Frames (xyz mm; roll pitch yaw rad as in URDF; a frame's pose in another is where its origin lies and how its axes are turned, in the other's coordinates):
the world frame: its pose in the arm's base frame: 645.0 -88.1 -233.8 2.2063 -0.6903 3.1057
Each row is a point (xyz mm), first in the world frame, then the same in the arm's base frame.
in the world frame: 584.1 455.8 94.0
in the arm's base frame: 405.3 266.9 377.9
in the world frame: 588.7 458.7 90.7
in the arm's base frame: 404.4 266.0 384.2
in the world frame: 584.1 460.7 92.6
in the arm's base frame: 408.4 268.6 381.6
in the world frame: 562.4 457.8 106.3
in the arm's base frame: 418.8 277.5 359.7
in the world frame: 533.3 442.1 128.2
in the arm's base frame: 425.2 285.6 321.4
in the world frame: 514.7 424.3 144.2
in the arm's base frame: 424.4 288.0 291.2
